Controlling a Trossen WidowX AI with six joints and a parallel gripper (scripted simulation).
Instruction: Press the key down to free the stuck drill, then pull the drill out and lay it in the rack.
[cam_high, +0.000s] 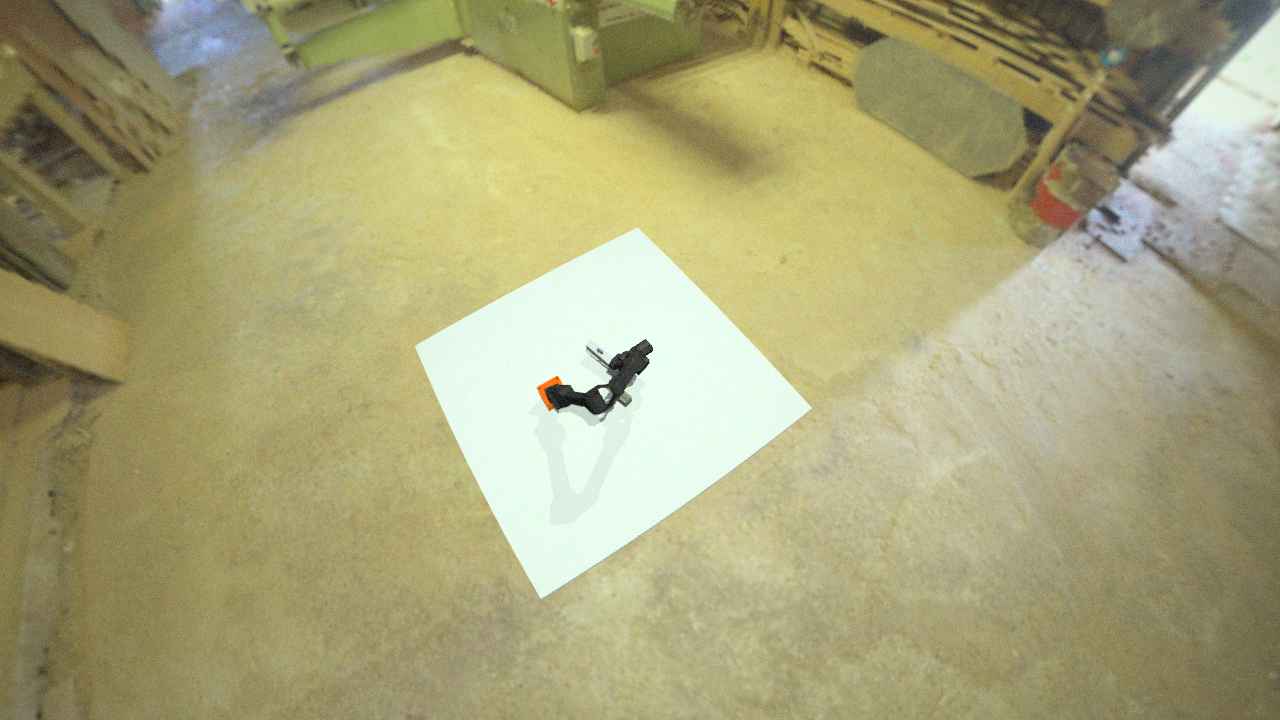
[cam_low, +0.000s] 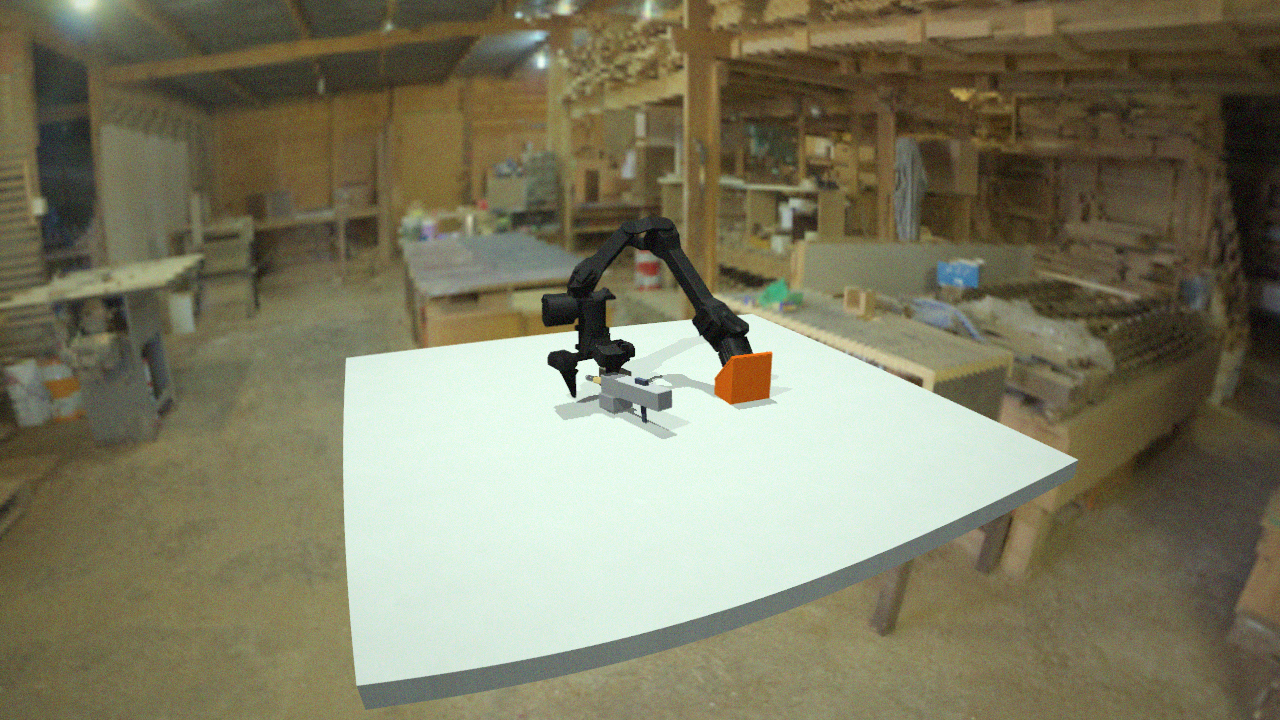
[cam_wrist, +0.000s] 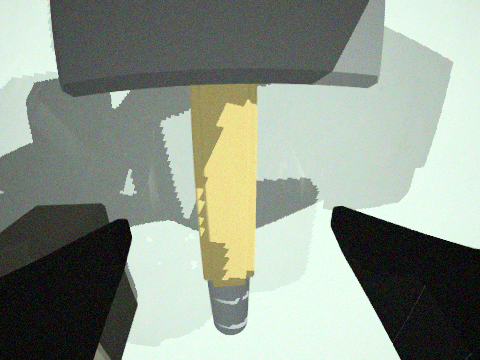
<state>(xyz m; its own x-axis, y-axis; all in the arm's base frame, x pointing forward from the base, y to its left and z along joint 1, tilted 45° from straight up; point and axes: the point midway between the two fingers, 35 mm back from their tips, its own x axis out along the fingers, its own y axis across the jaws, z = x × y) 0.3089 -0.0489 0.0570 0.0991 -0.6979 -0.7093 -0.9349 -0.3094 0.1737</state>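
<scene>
Right now my gripper tip is 2 cm past the drill, 4 cm to the right of it and 4 cm below it. Round my gripper tip: grey block: 5 cm behind, 13 cm to the left, 4 cm above; dark blue key: 6 cm behind, 16 cm to the left, 4 cm above; tan stepped rack: 6 cm behind, 5 cm to the right, 1 cm above.
</scene>
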